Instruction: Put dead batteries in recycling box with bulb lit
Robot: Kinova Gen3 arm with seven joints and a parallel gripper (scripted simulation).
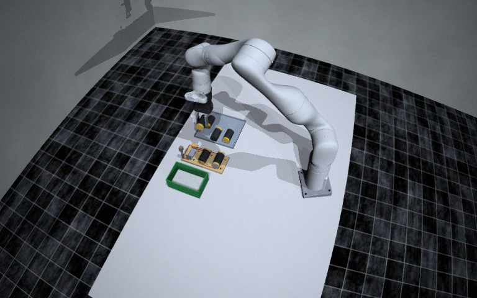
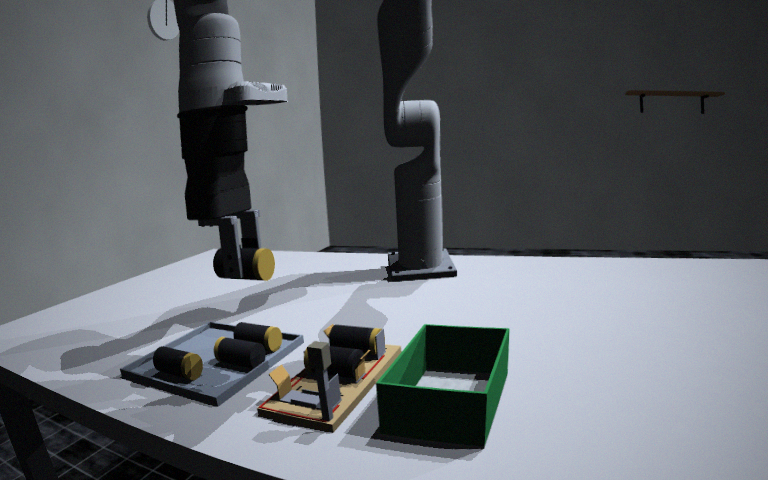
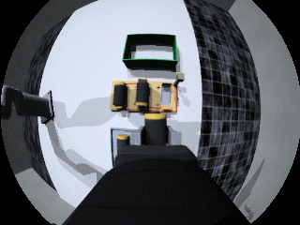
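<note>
The grey tray is 30 mm behind my hand, 110 mm to the right of it and 150 mm below it. From my hand the other things lie so: green recycling box 30 mm behind, 220 mm to the left, 140 mm below.
</note>
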